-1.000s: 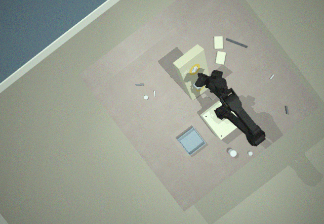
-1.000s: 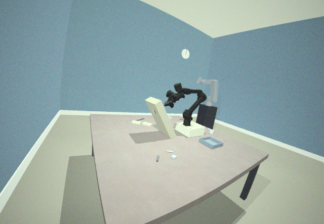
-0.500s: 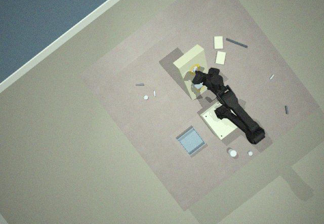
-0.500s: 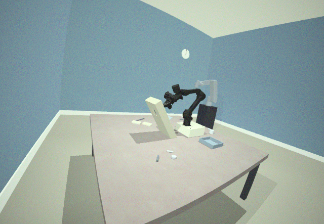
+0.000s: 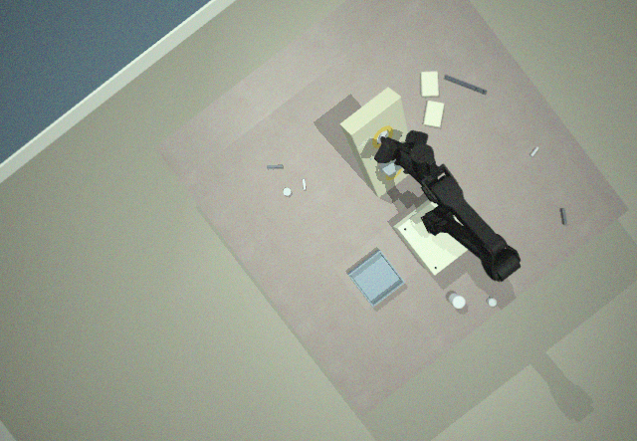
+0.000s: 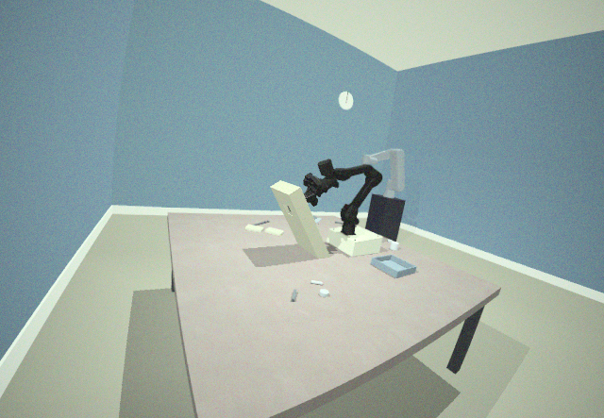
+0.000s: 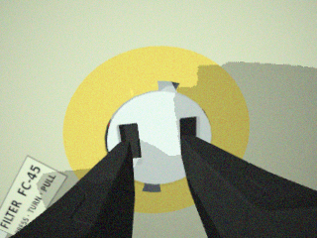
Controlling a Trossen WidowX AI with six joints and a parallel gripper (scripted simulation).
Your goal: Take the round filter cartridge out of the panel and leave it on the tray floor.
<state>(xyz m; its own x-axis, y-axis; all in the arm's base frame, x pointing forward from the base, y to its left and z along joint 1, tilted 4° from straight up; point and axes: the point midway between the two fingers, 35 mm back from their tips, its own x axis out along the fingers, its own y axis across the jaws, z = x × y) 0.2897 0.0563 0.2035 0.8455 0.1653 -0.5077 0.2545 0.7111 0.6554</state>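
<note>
The white round filter cartridge lies 20 mm below my gripper tip and 20 mm ahead of it. Round my gripper tip: grey flap (110 mm below, 80 mm behind, 20 mm to the right); then blue-grey tray (440 mm behind, 230 mm below, 200 mm to the left); then panel (90 mm below, 30 mm behind, 10 mm to the right).
</note>
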